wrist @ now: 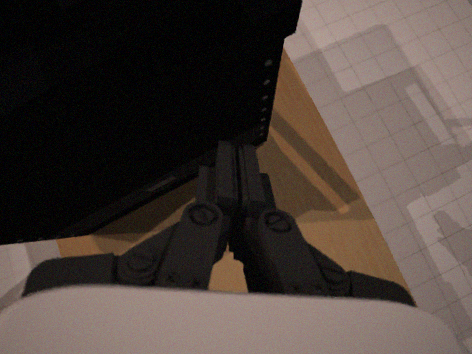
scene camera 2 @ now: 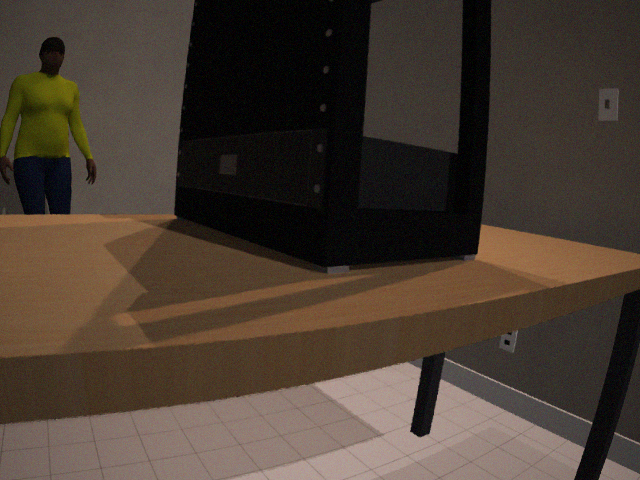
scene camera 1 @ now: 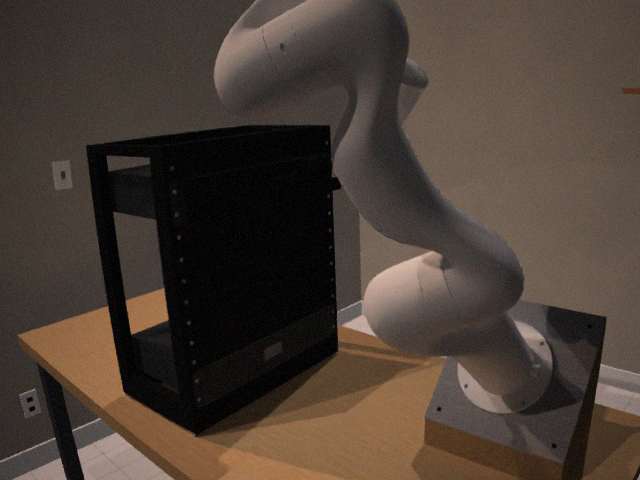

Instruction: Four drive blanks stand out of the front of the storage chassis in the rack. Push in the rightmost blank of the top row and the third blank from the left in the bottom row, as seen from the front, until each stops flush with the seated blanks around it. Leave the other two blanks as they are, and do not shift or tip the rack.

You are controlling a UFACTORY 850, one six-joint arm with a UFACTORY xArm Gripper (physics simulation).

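Note:
The black rack (scene camera 1: 178,310) (scene camera 2: 343,129) (wrist: 257,100) stands upright on the table. Its front is nearly black. The drive blanks cannot be made out in any view, so which stand out or sit flush cannot be told. A dark box (scene camera 1: 131,191) shows through the rack's open side near the top. My gripper (wrist: 230,168) is shut and empty, its fingertips together. In the wrist view the fingertips overlap the lower edge of the rack's front, near the column of screw dots; contact or gap cannot be judged. In scene camera 1 the gripper is hidden, and it does not show in scene camera 2.
A lower unit with a pale label (scene camera 1: 272,350) (scene camera 2: 227,164) sits in the rack's bottom. A small black piece (scene camera 1: 336,183) juts from the rack's far front edge, close to the arm (scene camera 1: 392,180). The wooden table (scene camera 1: 310,413) (scene camera 2: 232,335) bears the arm's base (scene camera 1: 491,423). A person (scene camera 2: 46,113) stands behind.

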